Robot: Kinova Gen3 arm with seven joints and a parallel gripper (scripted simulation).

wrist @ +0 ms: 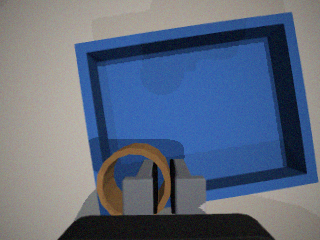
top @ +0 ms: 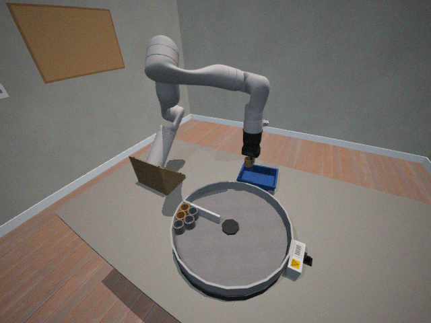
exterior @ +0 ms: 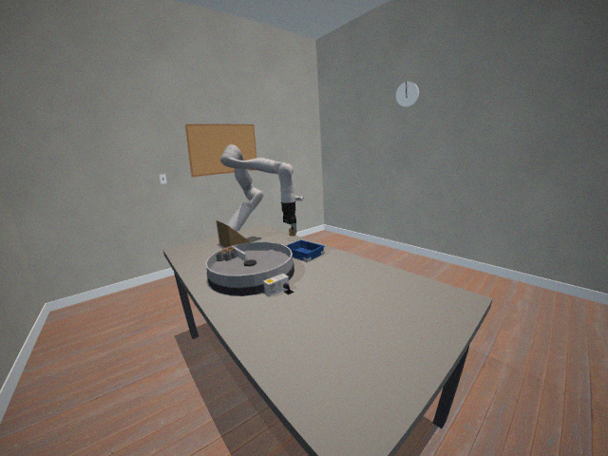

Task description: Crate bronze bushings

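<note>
My gripper is now 3 cm short of the blue crate, 4 cm to the right of it and 13 cm above it. The rest, counted from my hand: round grey turning table: 6 cm ahead, 30 cm to the right, 10 cm below.
</note>
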